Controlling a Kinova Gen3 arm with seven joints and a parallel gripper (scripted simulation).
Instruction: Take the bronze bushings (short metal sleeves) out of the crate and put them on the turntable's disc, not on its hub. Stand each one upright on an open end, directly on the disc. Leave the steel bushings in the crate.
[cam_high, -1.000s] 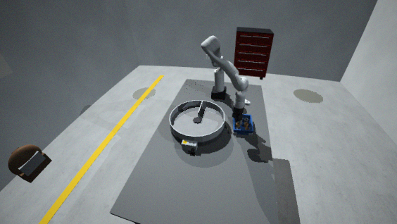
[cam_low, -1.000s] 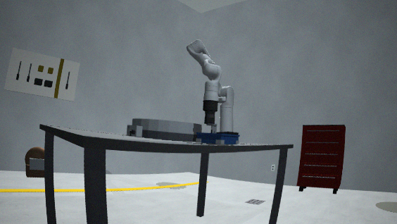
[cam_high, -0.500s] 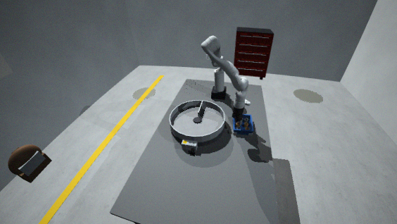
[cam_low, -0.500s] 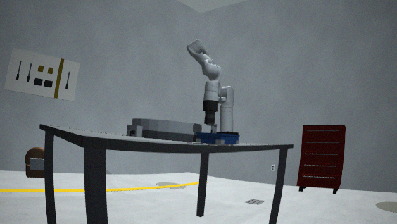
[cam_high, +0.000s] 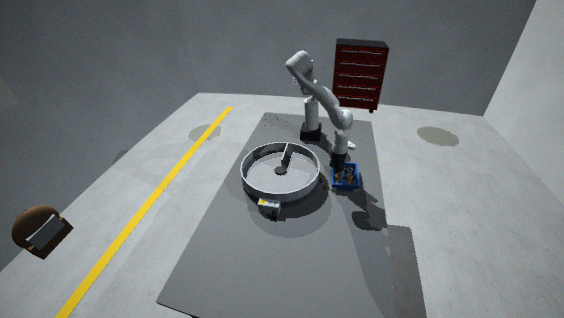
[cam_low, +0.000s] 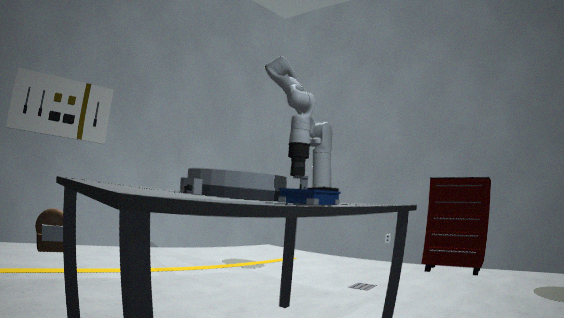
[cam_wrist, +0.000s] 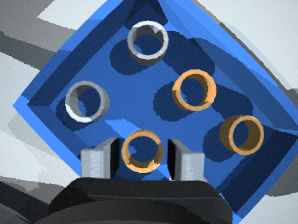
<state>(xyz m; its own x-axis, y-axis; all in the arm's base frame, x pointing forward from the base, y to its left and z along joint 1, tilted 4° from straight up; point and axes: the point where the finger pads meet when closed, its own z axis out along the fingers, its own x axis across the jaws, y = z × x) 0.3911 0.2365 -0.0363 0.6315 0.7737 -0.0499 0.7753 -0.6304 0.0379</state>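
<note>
The blue crate lies 30 mm to the left of my hand, 30 mm below it and 10 mm behind it. Round my hand: turntable: 310 mm to the right, 80 mm ahead.
</note>
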